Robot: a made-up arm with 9 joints.
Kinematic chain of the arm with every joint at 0, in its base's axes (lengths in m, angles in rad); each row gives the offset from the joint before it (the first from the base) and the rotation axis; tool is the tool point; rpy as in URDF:
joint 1: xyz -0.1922 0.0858 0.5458 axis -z
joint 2: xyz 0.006 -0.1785 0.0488 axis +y
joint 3: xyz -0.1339 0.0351 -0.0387 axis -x
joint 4: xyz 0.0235 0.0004 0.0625 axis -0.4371 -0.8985 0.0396
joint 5: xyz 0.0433 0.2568 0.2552 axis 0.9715 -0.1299 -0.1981
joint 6: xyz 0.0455 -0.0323 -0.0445 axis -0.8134 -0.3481 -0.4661
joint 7: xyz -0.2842 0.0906 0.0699 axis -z
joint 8: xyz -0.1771 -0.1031 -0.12 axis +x
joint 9: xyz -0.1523 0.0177 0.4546 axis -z
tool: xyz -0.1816 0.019 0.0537 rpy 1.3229 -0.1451 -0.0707
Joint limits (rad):
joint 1: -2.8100..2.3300
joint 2: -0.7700..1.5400
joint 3: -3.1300..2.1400
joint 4: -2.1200..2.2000
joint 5: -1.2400..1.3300
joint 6: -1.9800..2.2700
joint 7: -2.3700..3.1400
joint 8: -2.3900..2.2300
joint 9: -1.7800..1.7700
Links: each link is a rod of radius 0.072 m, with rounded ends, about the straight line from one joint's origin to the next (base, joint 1, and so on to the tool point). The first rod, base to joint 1, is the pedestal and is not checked.
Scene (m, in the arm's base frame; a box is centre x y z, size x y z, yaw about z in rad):
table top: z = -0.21
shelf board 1: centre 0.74 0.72 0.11 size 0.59 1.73 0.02 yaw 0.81
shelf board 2: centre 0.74 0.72 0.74 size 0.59 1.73 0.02 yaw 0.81
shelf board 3: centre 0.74 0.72 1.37 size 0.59 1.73 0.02 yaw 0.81
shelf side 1: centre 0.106 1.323 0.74 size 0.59 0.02 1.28 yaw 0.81
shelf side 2: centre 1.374 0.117 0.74 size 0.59 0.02 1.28 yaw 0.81
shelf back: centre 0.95 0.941 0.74 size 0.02 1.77 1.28 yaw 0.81
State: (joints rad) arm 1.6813 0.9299 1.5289 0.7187 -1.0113 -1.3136 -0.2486 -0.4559 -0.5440
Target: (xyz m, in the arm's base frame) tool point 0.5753 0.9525 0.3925
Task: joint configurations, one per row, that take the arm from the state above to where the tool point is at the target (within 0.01 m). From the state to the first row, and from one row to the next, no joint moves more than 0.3 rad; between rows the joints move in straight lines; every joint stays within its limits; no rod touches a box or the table.
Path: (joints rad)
1: 1.5407 0.8375 1.5941 0.7813 -0.7844 -1.4059 -0.4053 -0.3448 -0.6084
2: 1.4000 0.7451 1.6594 0.8439 -0.5576 -1.4983 -0.5621 -0.2338 -0.6729
3: 1.1945 0.6743 1.8997 0.8500 -0.7378 -1.5798 -0.8355 -0.0144 -0.8312
4: 0.9889 0.6036 2.1400 0.8561 -0.9180 -1.6614 -1.1090 0.2049 -0.9895
5: 1.2038 0.5876 2.0307 0.7665 -1.0168 -1.5445 -0.8138 -0.0127 -0.8585
6: 1.4187 0.5716 1.9214 0.6770 -1.1156 -1.4276 -0.5186 -0.2303 -0.7274
7: 1.6335 0.5557 1.8121 0.5874 -1.2144 -1.3108 -0.2234 -0.4479 -0.5964

